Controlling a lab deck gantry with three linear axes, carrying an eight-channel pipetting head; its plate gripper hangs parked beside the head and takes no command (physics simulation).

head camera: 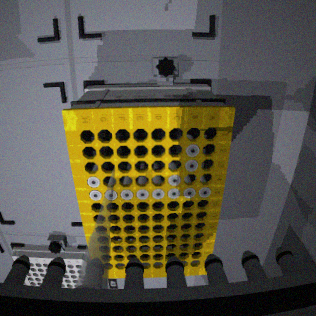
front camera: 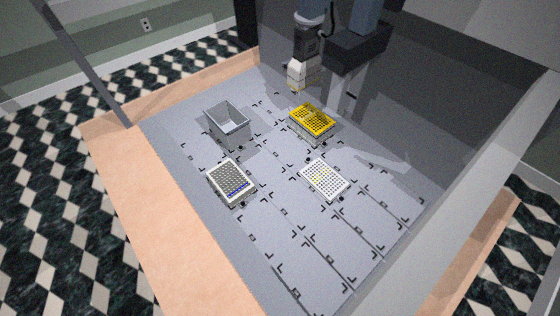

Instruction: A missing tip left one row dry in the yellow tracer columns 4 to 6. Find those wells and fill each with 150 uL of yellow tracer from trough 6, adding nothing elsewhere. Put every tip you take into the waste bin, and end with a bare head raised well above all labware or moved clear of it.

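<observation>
The pipetting head (front camera: 303,67) is raised near the back end of the yellow tip rack (front camera: 334,120) (head camera: 150,114). Its dark nozzles (head camera: 135,266) line the bottom of the head view. A translucent tip (head camera: 103,235) hangs on the third nozzle from the left. The rack holds a full column 5 and a few tips in columns 2 to 4; column 1 is empty. The white well plate (front camera: 334,190) (head camera: 47,256) has faint yellow wells, too small to tell apart. The trough reservoir (front camera: 229,176) shows a blue strip; its yellow trough cannot be told. The parked plate gripper (front camera: 345,95) is unclear.
The open grey waste bin (front camera: 236,138) stands left of the tip rack in the front view, behind the trough reservoir. Clamping knobs (front camera: 341,198) (head camera: 166,67) sit beside the labware. A dark block (front camera: 355,45) hangs beside the head. A grey post (front camera: 85,62) rises at the deck's left.
</observation>
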